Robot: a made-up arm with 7 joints.
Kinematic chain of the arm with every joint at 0, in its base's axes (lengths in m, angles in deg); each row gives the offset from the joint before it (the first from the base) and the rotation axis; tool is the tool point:
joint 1: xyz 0 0 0.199 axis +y
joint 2: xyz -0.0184 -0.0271 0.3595 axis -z
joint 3: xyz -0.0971 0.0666 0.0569 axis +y
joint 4: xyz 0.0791 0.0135 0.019 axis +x
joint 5: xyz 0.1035 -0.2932 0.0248 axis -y
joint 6: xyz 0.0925 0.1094 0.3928 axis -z
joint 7: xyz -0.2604 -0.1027 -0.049 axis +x
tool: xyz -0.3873 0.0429 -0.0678
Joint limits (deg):
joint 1: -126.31..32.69
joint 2: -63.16..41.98
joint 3: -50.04..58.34
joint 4: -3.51..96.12
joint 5: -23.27..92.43
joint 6: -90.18..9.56
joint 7: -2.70..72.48
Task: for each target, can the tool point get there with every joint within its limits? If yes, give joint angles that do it. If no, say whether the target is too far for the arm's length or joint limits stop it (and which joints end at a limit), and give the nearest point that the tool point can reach.
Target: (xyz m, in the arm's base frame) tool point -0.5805 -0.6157 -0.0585
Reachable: yes | joints -63.15 31.88 14.04 26.11 -6.54 -58.65 15.68
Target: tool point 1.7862 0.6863 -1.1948
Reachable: no: too far | nearest point 0.5121 0.2345 -0.4316 | short by 1.552 m
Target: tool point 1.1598 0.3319 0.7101
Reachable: no: joint limits stop it (at a limit: joint 2, joint 4, joint 5, joint 6, joint 7) | nearest point 0.9550 0.0378 0.6199 | short by 0.370 m
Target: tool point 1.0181 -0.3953 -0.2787
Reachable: no: joint limits stop it (at a limit: joint 1, joint 5, joint 6, joint 7) | nearest point 0.7843 -0.2923 -0.0562 | short by 0.339 m
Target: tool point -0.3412 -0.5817 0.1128
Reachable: yes | joints -35.73 3.95 -31.60 26.89 32.08 -45.52 65.17
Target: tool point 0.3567 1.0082 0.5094
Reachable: no: joint limits stop it (at a limit: joint 1, joint 2, joint 3, joint 4, joint 5, joint 7) | nearest point 0.2512 0.7489 0.4866 | short by 0.281 m
